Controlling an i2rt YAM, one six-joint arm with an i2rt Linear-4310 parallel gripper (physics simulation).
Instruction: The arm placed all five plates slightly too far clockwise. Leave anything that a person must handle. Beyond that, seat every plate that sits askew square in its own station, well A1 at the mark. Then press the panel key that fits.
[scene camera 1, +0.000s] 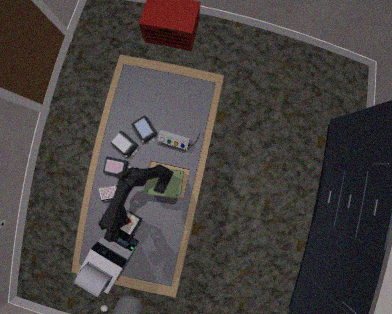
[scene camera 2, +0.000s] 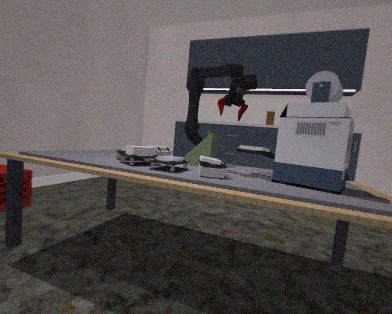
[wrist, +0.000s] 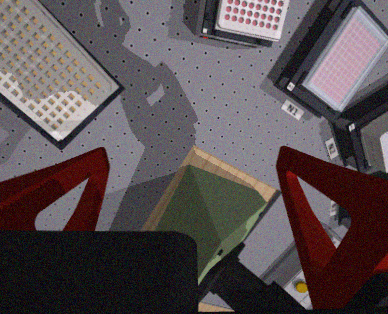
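Note:
My gripper (scene camera 2: 231, 115) (wrist: 192, 156) is open and empty, high above the table. The amber-well plate (scene camera 1: 132, 224) (scene camera 2: 254, 148) (wrist: 45, 75) lies on a dark tray by the machine. The red-well plate (scene camera 1: 107, 193) (scene camera 2: 211, 160) (wrist: 254, 17) sits on its station, its near edge slightly angled to the black holder. The pink plate (scene camera 1: 114, 166) (wrist: 346, 59) is in station N1, slightly turned against the frame. The white plate (scene camera 1: 123, 143) is in N2, partly cut off in the wrist view. The blue plate (scene camera 1: 144, 128) is the farthest. The key panel (scene camera 1: 174, 141) has coloured keys; its yellow key (wrist: 301, 287) shows behind a finger.
The green block (scene camera 1: 175, 186) (scene camera 2: 205, 150) (wrist: 210, 210) stands on a wooden board (wrist: 235, 167) by the arm's base. A white machine (scene camera 1: 102, 265) (scene camera 2: 312, 145) stands at one table end. A red cabinet (scene camera 1: 170, 22) stands on the floor beyond the other end.

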